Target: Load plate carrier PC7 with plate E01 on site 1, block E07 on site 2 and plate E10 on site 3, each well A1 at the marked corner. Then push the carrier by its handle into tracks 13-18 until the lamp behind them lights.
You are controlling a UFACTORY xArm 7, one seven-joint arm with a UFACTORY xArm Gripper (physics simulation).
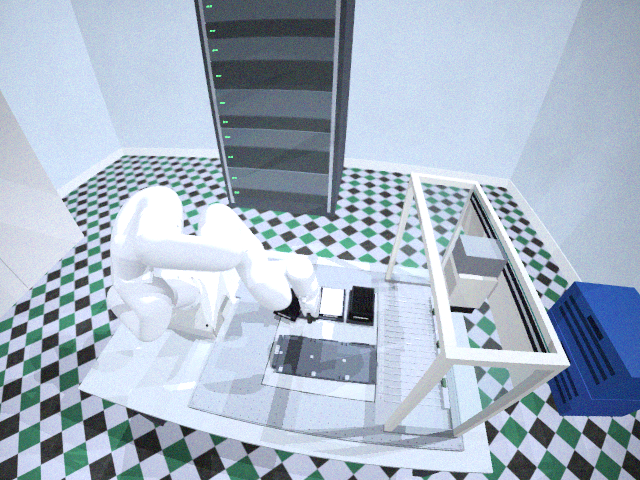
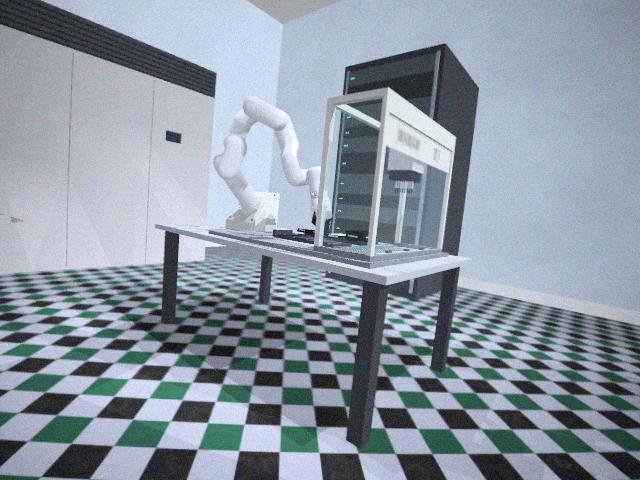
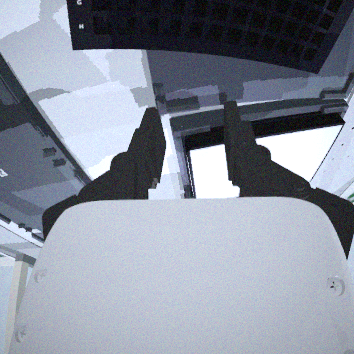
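Pixels of known places: gripper, fingertip midpoint: (image 2: 324, 235) (image 3: 192, 122); arm's base, origin of the base link: (image 1: 186, 291) (image 2: 253, 205).
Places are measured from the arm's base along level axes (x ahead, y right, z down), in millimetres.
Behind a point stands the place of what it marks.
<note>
My gripper (image 1: 310, 318) {z 102, x 441, y -37 mm} (image 2: 320, 229) {z 102, x 441, y -37 mm} (image 3: 192, 122) {z 102, x 441, y -37 mm} is part open, with nothing visible between its fingers. It is low over the gap beside the row of labware. A black plate (image 1: 287, 312) {z 89, x 344, y -21 mm} (image 3: 210, 30) {z 100, x 385, y -52 mm} with wells and row letters lies at the row's left, partly hidden by the arm. A white-topped piece (image 1: 331, 302) {z 92, x 495, y -82 mm} (image 3: 300, 146) {z 92, x 477, y -118 mm} sits in a dark nest, and a black piece (image 1: 361, 304) {z 69, x 601, y -65 mm} stands to its right. The long dark plate carrier (image 1: 356, 356) {z 108, x 587, y 116 mm} (image 3: 25, 145) {z 108, x 427, y 83 mm} lies in front of the row. Labels naming the pieces are not readable.
The track deck (image 1: 405, 330) {z 119, x 764, y 2 mm} lies right of the carrier, under the cream enclosure frame (image 1: 430, 248) {z -361, x 687, y 102 mm} (image 2: 377, 206) {z -38, x 876, y 349 mm}. A grey-topped unit (image 1: 478, 255) {z -341, x 808, y 91 mm} hangs inside it. Small green marks show along the deck's back edge. A blue box (image 1: 594, 341) stands at the far right.
</note>
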